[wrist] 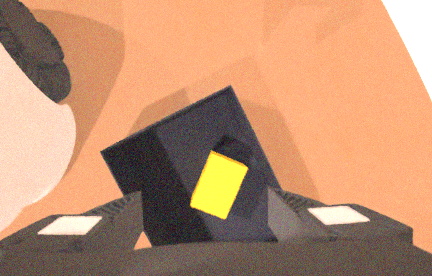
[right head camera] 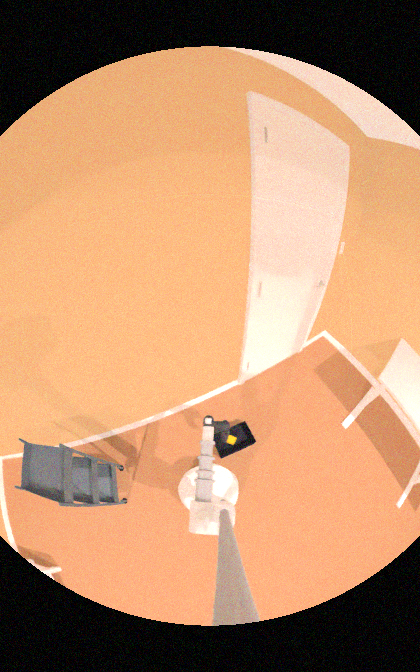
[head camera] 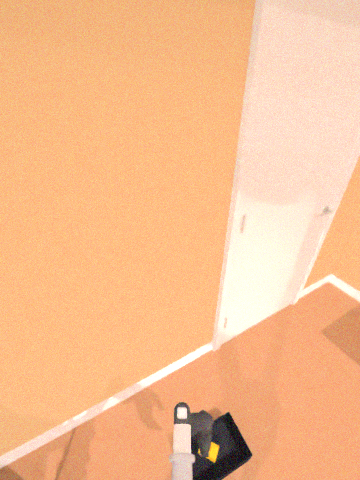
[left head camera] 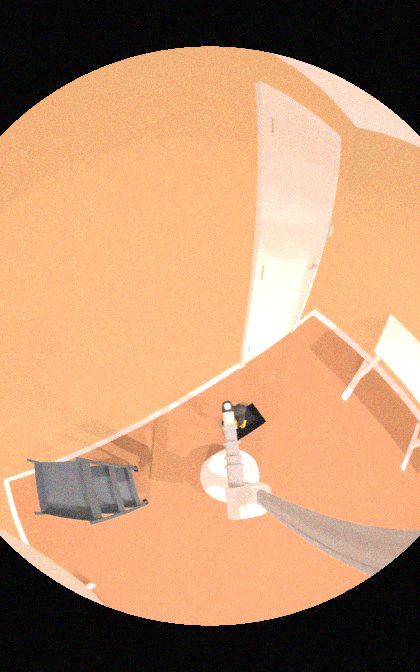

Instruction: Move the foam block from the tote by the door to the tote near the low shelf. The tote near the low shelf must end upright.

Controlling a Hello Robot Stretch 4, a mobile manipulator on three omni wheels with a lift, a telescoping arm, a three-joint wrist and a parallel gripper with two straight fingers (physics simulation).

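Frame: origin at the robot's base, x ahead, y left, z up, level; millimetres.
Where they show: gripper, fingertip midpoint: (wrist: 205, 208).
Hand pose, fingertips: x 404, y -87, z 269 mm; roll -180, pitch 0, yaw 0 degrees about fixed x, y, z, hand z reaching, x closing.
Things, the pixels of their top centre, and the offset from my fingertips. "spot": a spot on its surface instead. Level surfaces: height alone.
- yellow foam block at its top centre: (wrist: 219, 187) (head camera: 208, 448) (right head camera: 229, 438) 25 mm ahead, 48 mm right, 248 mm down
- black tote at its top centre: (wrist: 214, 214) (head camera: 215, 448) (right head camera: 233, 438) 15 mm ahead, 74 mm right, 196 mm down
- grey shelved cart-like piece at a spot on its surface: (right head camera: 66, 475) spot: 499 mm back, 793 mm left, 410 mm up
- white table at its surface level: 424 mm up
A yellow foam block (head camera: 213, 452) (left head camera: 243, 424) (right head camera: 231, 440) (wrist: 220, 185) lies inside a black tote (head camera: 234, 440) (left head camera: 256, 419) (right head camera: 245, 434) (wrist: 165, 121) on the floor by the door. The tote stands upright. My gripper (wrist: 205, 208) is open, with its two fingers wide apart. It is above the tote, and in the wrist view the block shows between the fingers and a little beyond their tips. Nothing is held. In the head view the arm and gripper hide part of the tote. The low shelf and the tote near it cannot be made out.
A white door (head camera: 270, 260) (left head camera: 285, 225) (right head camera: 290, 225) is in the wall behind the tote. A grey shelved cart-like piece (left head camera: 91, 492) (right head camera: 66, 475) stands at the left by the wall. A white table (left head camera: 400, 345) (right head camera: 407, 372) stands at the right. My round white base shows at the left of the wrist view.
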